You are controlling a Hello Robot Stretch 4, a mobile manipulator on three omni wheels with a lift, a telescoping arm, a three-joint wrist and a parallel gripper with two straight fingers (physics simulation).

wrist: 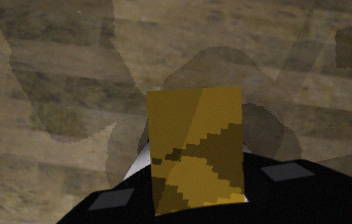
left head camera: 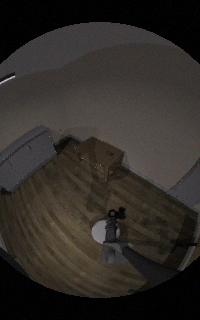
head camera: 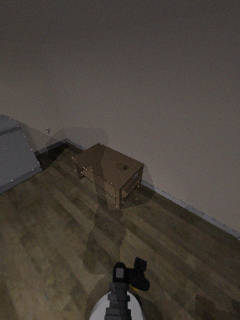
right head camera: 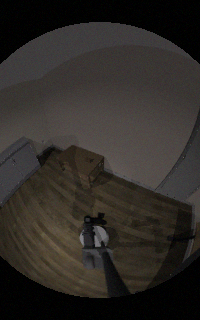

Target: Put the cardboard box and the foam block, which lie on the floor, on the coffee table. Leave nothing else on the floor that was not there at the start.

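Frame: origin at the robot's base, x ahead, y left, z up, level; centimetres.
Where they show: gripper, fingertip midpoint: (wrist: 195, 171); robot's base, origin of the base link: (right head camera: 94, 237).
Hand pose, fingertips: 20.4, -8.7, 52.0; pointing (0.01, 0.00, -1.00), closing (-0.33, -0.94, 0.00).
Each offset is from my fingertips to the top centre of the thing, as dx, dy, dz. Level surfaces: height alone.
The yellow foam block {+1.8, -0.9, +3.3} (wrist: 196, 120) (head camera: 133, 288) is between the two fingers of my gripper (wrist: 195, 171) (head camera: 138, 276) (left head camera: 118, 214), which is shut on it. It is held above the wooden floor; shadows fall across it. The brown coffee table {dz -9.8} (head camera: 100, 162) (left head camera: 94, 149) (right head camera: 75, 156) stands by the wall, beyond my gripper and apart from it. A small dark item {+108.9, +11.6, -4.8} (head camera: 122, 166) (right head camera: 91, 160) is on its top, too small to identify. The cardboard box cannot be made out in these views.
A grey cabinet (head camera: 17, 155) (left head camera: 27, 157) (right head camera: 17, 167) stands at the left, near the room corner. A grey door (left head camera: 189, 185) (right head camera: 182, 175) is at the right. A dark bar (left head camera: 184, 244) (right head camera: 181, 237) lies low at the right. The views are dim, with broad shadows.
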